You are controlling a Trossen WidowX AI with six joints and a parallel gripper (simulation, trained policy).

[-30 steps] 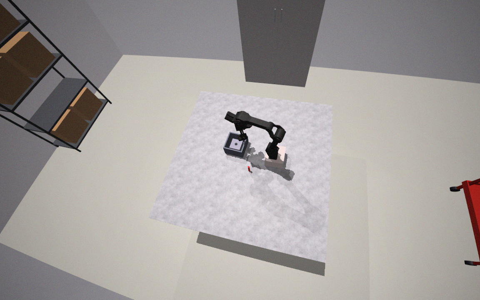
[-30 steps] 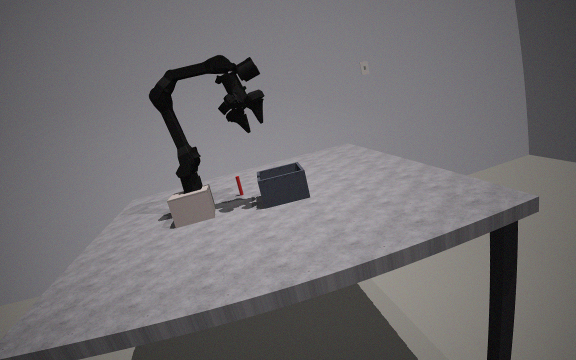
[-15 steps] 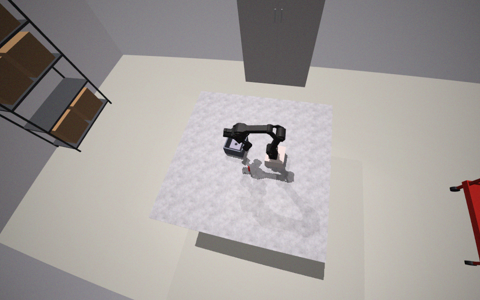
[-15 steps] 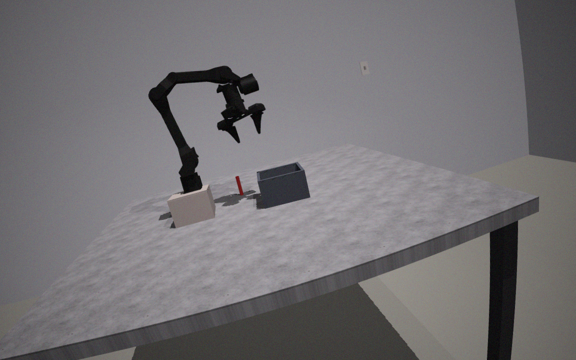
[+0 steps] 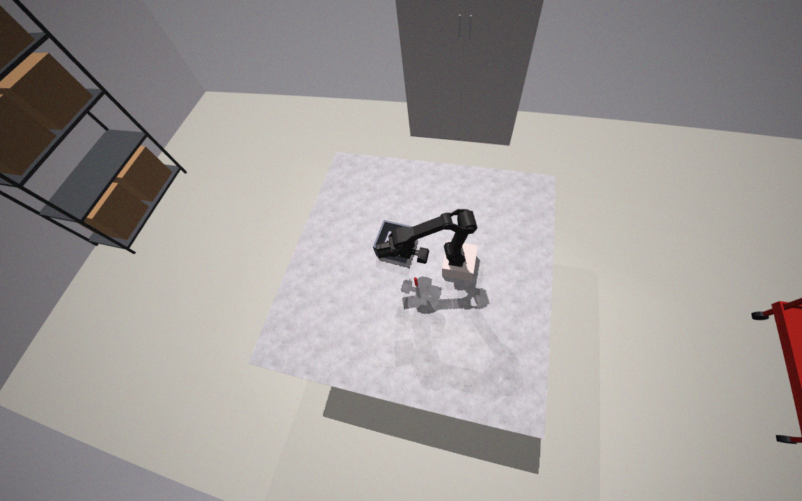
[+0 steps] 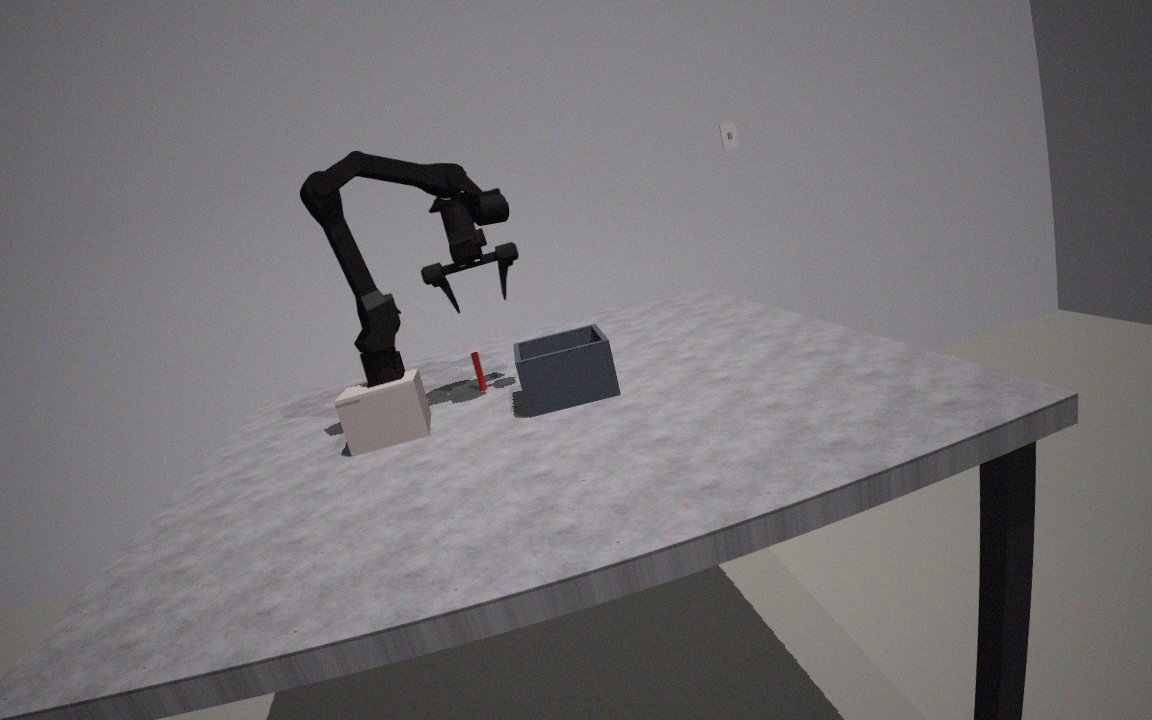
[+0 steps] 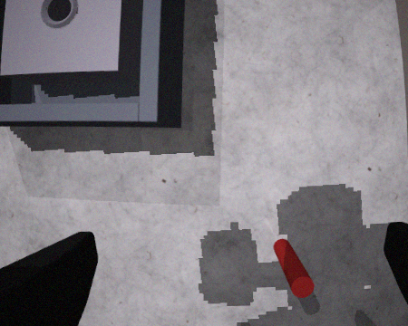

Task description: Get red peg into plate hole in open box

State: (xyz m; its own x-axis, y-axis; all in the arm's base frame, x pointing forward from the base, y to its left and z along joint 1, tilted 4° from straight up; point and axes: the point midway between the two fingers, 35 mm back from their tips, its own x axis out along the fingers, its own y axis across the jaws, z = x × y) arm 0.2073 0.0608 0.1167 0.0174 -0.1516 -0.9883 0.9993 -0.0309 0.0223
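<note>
Now: gripper tip 14 cm above the red peg, 6 cm to the right of it and 4 cm past it. Round my gripper tip: grey box: 15 cm below, 13 cm to the right, 11 cm ahead.
</note>
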